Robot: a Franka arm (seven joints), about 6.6 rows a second.
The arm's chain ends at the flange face. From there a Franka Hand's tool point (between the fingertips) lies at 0.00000 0.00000 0.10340 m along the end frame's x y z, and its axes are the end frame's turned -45 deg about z.
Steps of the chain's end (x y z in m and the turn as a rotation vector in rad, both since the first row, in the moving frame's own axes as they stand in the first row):
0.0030, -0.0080, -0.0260, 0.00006, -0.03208, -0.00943
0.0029, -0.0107, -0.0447, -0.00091, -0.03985, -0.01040
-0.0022, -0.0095, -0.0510, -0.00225, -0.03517, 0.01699
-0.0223, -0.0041, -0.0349, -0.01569, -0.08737, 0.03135
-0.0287, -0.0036, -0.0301, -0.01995, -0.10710, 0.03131
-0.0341, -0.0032, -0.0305, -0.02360, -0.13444, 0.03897
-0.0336, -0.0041, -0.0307, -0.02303, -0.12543, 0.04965
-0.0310, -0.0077, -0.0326, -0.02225, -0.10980, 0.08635
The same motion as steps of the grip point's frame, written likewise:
0.0054, -0.0059, -0.0261, 0.02273, -0.02264, -0.00943
0.0066, -0.0083, -0.0448, 0.02753, -0.02882, -0.01040
0.0024, -0.0107, -0.0511, 0.02328, -0.02646, 0.01699
-0.0203, -0.0240, -0.0353, 0.05069, -0.07287, 0.03135
-0.0269, -0.0293, -0.0307, 0.06162, -0.08984, 0.03131
-0.0332, -0.0347, -0.0315, 0.07838, -0.11175, 0.03897
-0.0315, -0.0344, -0.0315, 0.07241, -0.10498, 0.04965
-0.0258, -0.0342, -0.0332, 0.06191, -0.09337, 0.08635

